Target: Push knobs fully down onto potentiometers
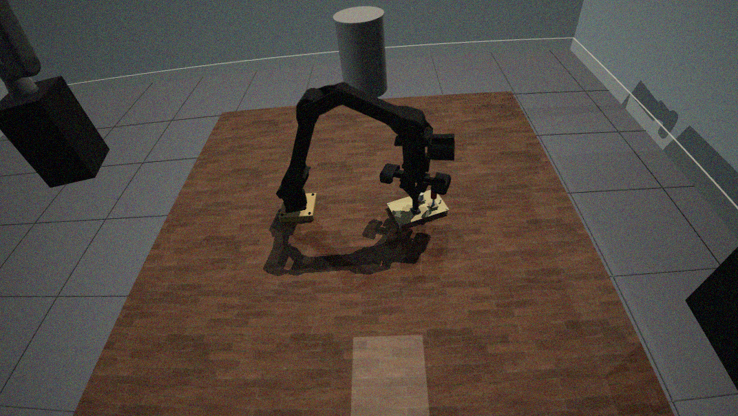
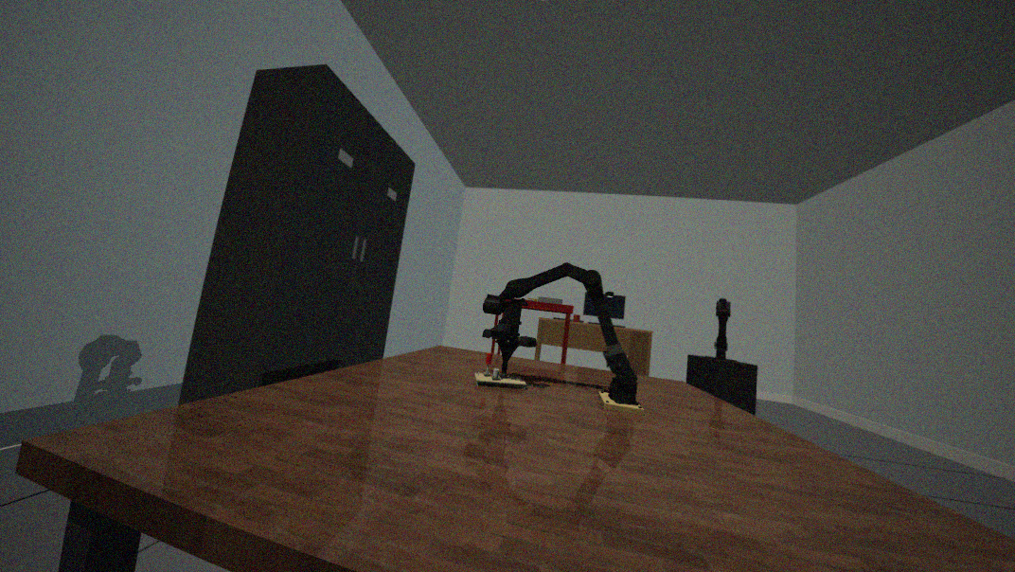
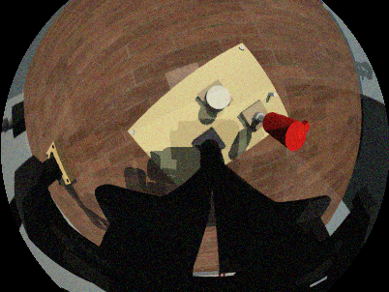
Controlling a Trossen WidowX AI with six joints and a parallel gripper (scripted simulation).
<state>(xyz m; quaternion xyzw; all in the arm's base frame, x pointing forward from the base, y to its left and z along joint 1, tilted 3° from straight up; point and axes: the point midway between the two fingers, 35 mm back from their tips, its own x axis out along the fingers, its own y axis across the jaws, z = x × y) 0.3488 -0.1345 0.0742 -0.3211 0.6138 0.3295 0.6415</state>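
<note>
Now: gripper tip 6 cm short of the red knob and 1 cm below it. Also, from my gripper tip: dark knob 2 cm below.
</note>
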